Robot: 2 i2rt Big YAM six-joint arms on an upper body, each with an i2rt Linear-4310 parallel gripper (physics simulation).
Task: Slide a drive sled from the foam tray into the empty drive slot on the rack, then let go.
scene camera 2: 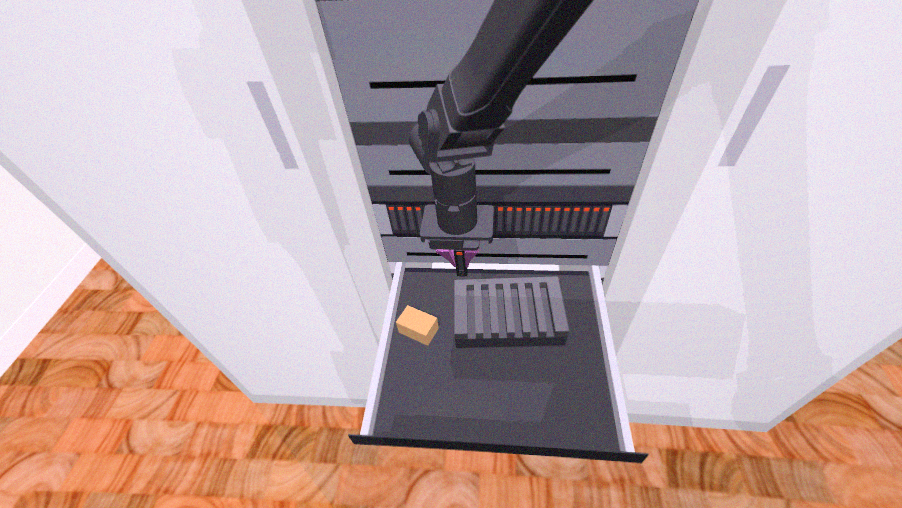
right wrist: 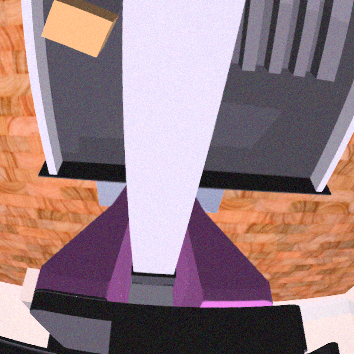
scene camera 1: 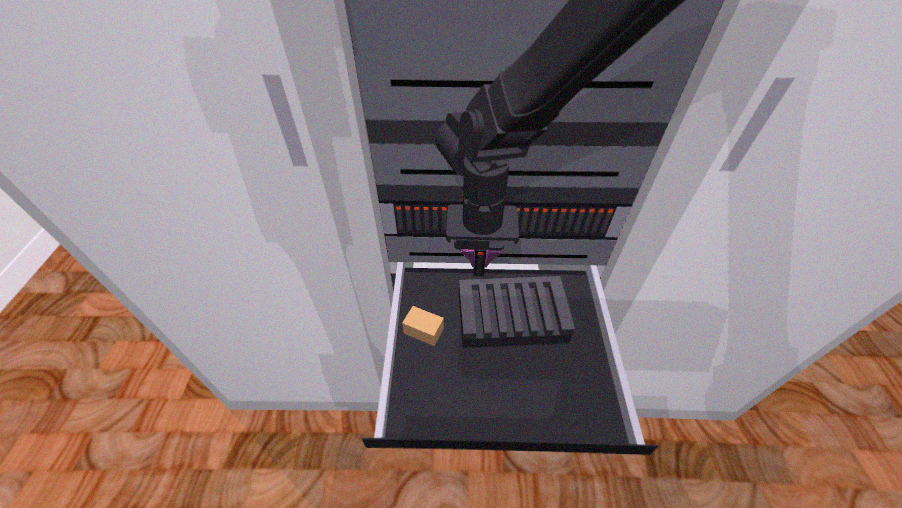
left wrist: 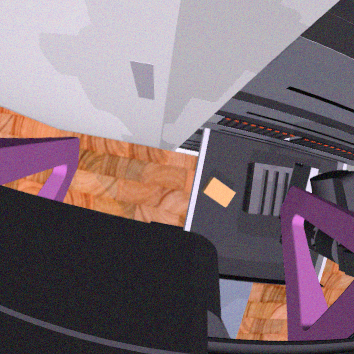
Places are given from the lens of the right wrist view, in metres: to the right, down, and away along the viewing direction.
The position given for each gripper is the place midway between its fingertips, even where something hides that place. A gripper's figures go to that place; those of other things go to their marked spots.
right gripper (right wrist: 158, 182): -0.01, 0.00, 0.14
drive sled (right wrist: 174, 67): 0.00, -0.01, 0.04
